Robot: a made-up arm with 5 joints.
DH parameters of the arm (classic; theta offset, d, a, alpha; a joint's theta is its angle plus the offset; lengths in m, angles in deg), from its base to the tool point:
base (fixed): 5.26 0 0.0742 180
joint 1: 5.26 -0.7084 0.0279 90
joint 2: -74.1 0 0.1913 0
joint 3: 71.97 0 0.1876 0
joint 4: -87.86 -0.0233 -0.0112 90
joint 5: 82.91 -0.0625 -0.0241 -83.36
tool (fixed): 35.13 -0.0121 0 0
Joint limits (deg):
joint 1: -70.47..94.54
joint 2: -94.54..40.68
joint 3: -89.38..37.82
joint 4: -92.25..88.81
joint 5: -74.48..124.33
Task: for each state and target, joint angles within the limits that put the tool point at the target. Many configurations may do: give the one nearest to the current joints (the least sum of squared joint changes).
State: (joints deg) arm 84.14 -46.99 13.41 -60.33 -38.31
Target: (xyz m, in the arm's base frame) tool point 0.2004 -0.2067 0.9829
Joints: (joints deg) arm 48.17 -20.53 11.85 -56.14 -42.13
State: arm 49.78 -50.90 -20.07 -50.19 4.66
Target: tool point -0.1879 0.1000 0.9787
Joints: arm 29.41 -80.52 -28.04 -59.12 7.23
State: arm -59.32 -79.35 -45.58 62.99 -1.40
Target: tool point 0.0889 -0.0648 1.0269
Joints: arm -59.36 -66.83 -19.99 73.38 -5.25
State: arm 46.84 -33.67 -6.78 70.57 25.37
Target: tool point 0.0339 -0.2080 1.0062
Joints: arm 89.26 -20.82 -18.47 61.11 24.28
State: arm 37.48 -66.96 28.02 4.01 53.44
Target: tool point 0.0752 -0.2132 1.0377
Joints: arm 80.95 -22.13 -6.57 -0.22 48.81
